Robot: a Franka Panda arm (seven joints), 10 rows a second.
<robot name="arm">
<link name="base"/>
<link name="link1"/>
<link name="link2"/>
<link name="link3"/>
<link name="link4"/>
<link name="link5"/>
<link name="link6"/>
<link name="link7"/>
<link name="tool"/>
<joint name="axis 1" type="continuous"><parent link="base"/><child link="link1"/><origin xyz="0 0 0.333" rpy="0 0 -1.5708"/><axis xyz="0 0 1"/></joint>
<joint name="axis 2" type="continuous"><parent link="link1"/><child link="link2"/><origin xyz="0 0 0" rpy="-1.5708 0 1.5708"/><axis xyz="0 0 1"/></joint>
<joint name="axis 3" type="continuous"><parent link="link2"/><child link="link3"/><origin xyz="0 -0.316 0" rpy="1.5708 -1.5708 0"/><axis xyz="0 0 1"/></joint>
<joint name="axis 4" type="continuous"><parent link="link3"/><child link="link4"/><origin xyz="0 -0.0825 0" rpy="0 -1.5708 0"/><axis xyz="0 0 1"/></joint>
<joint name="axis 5" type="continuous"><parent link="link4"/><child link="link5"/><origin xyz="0.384 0.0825 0" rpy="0 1.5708 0"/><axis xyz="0 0 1"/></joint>
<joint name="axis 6" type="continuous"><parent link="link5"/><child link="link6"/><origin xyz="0 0 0" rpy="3.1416 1.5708 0"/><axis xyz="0 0 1"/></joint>
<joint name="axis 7" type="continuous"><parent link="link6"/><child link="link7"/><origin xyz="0 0.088 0" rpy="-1.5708 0 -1.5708"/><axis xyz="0 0 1"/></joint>
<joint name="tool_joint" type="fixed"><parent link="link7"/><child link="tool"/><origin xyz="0 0 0.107" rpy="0 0 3.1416"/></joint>
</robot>
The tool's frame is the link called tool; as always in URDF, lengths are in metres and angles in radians. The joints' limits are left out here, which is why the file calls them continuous.
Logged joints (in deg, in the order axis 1, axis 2, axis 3, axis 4, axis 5, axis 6, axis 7), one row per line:
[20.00, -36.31, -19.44, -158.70, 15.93, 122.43, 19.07]
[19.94, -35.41, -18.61, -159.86, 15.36, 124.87, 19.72]
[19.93, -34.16, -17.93, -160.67, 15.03, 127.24, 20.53]
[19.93, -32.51, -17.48, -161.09, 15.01, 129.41, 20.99]
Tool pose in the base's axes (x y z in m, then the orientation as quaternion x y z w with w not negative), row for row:
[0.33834, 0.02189, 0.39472, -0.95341, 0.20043, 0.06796, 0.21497]
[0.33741, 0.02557, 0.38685, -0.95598, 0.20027, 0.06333, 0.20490]
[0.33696, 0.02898, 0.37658, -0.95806, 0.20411, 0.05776, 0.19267]
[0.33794, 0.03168, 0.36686, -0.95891, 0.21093, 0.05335, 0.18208]
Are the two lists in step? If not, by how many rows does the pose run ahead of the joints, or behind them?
The pose runs 1 row behind the joints: the pose in row i belongs to the joints in row i - 1.
